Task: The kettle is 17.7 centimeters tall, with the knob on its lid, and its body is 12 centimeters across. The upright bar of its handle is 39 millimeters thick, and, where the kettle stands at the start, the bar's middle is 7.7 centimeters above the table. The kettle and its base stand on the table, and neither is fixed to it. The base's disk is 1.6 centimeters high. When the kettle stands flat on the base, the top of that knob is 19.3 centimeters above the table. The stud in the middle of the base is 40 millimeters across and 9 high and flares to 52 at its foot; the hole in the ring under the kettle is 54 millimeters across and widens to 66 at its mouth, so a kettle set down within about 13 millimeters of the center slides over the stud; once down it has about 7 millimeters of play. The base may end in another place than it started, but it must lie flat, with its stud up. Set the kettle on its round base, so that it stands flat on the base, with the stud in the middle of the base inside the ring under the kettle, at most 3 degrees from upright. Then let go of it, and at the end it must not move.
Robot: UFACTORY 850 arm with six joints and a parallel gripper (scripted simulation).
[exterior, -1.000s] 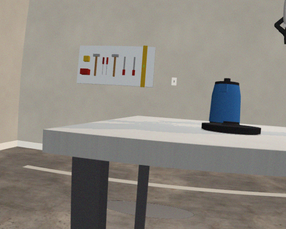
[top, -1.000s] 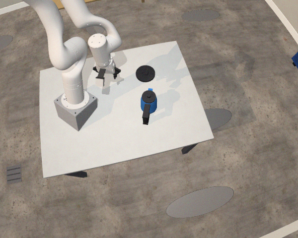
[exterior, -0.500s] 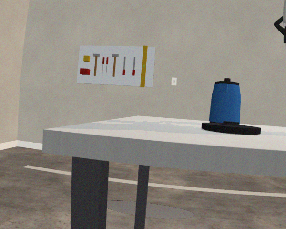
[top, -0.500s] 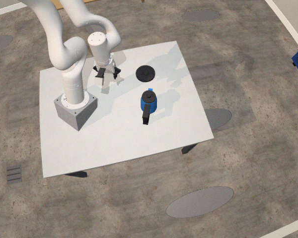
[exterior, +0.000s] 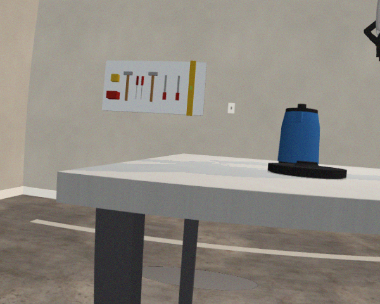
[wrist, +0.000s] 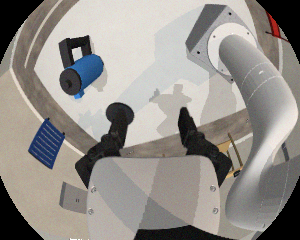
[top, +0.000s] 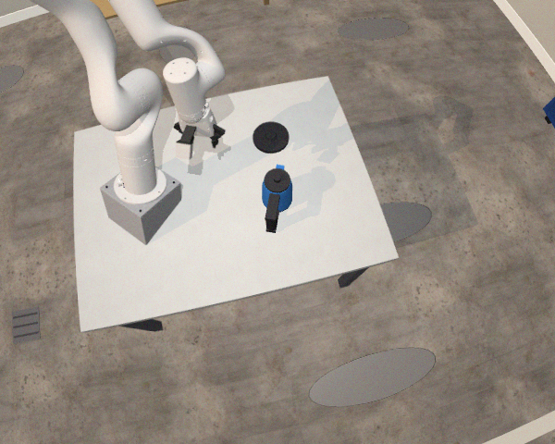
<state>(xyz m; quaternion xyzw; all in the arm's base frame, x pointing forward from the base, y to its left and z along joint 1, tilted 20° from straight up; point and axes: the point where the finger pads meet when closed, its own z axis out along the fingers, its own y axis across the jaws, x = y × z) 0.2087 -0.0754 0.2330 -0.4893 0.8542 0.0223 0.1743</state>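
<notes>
The blue kettle lies 18 cm ahead of my hand, 17 cm to the right of it and 22 cm below it. The rest, counted from my hand: black round base: 26 cm ahead, 13 cm to the left, 29 cm below.
</notes>
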